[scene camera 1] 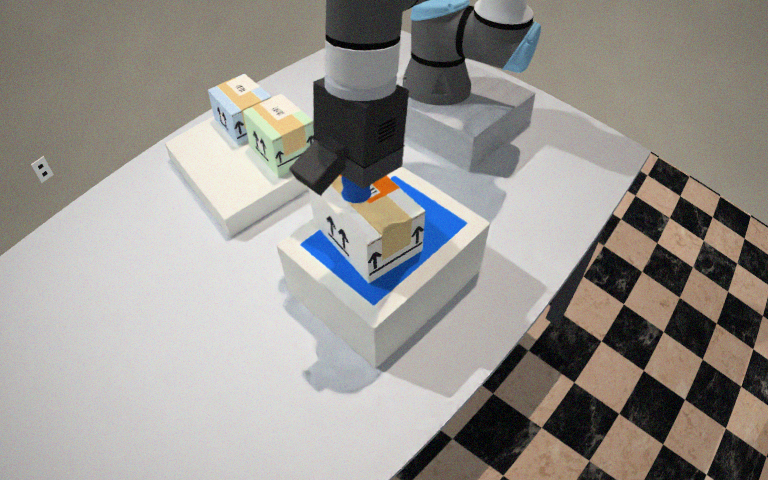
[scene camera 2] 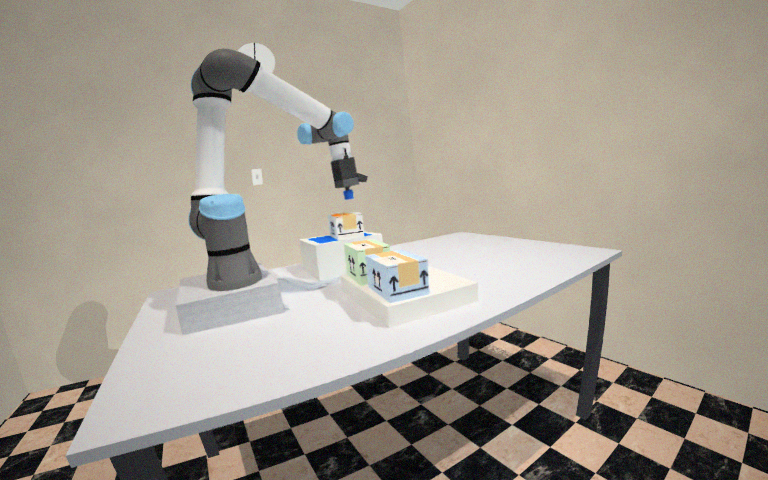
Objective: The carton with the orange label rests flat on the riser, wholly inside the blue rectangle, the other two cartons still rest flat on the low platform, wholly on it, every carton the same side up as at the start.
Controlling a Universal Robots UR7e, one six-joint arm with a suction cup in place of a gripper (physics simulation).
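Places are measured from the arm's base along level axes (x ahead, y left, z up), in centimetres.
Pixels of known places: hand, its tool point: [scene camera 1: 356, 193] [scene camera 2: 349, 198]; arm's base, origin of its link: [scene camera 1: 436, 87] [scene camera 2: 234, 281].
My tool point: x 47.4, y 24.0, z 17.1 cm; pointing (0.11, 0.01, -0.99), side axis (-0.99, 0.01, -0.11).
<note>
Ahead of a thing's pixels: the offset from my tool point to its top centre. Level surfaces: height alone.
The white carton with the orange label @(dy -2.7, dx -3.9, dz -5.1 cm) [scene camera 1: 390, 217] [scene camera 2: 347, 225] rests flat on the riser @(dy -1.1, dx -6.2, dz -13.4 cm) [scene camera 1: 334, 294] [scene camera 2: 322, 261], arrows up. Blue of the rectangle @(dy -1.1, dx -6.2, dz -13.4 cm) [scene camera 1: 447, 217] [scene camera 2: 322, 239] shows around its visible sides; its far left edge is partly hidden by my gripper in scene camera 1. My suction gripper [scene camera 1: 356, 198] [scene camera 2: 348, 196] is open and hangs above the carton, with a gap between cup and carton top in scene camera 2. The green carton @(dy -35.1, dx -12.7, dz -11.3 cm) [scene camera 1: 277, 135] [scene camera 2: 356, 270] and the light blue carton @(dy -50.8, dx -13.5, dz -12.5 cm) [scene camera 1: 226, 116] [scene camera 2: 396, 283] rest flat on the low platform @(dy -43.4, dx -7.2, dz -20.6 cm) [scene camera 1: 226, 195] [scene camera 2: 447, 291], arrows up.
The grey base block [scene camera 1: 498, 133] [scene camera 2: 229, 314] under my arm stands on the table @(dz -25.3 cm) [scene camera 1: 141, 339] [scene camera 2: 198, 373]. The low platform stands beside the riser with a narrow gap between them. The green and light blue cartons stand close together.
</note>
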